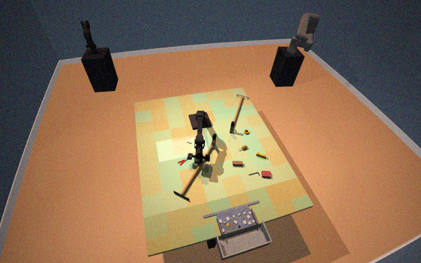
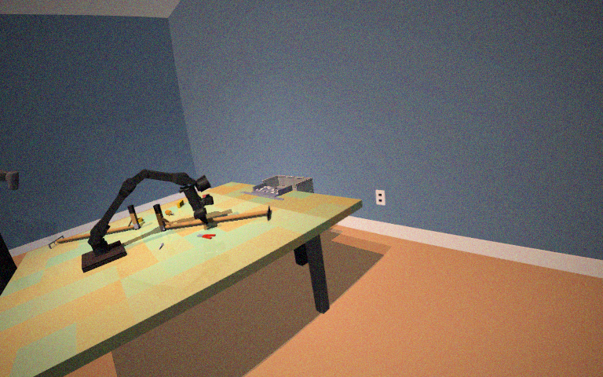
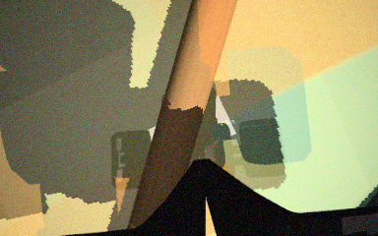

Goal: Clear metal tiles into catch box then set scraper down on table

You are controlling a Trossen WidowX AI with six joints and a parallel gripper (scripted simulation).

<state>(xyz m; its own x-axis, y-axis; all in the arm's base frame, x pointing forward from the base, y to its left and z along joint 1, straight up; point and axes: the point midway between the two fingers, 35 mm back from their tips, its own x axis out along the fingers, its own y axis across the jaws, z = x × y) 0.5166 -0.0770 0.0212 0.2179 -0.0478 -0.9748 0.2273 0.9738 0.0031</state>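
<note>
Right now my gripper tip is 5 cm below the long scraper and 3 cm short of it. Also, from my gripper tip: orange screwdriver 44 cm to the left, 13 cm behind; then hex key 48 cm to the left, 15 cm ahead, 1 cm below; then brown block 34 cm to the left, 3 cm ahead.
</note>
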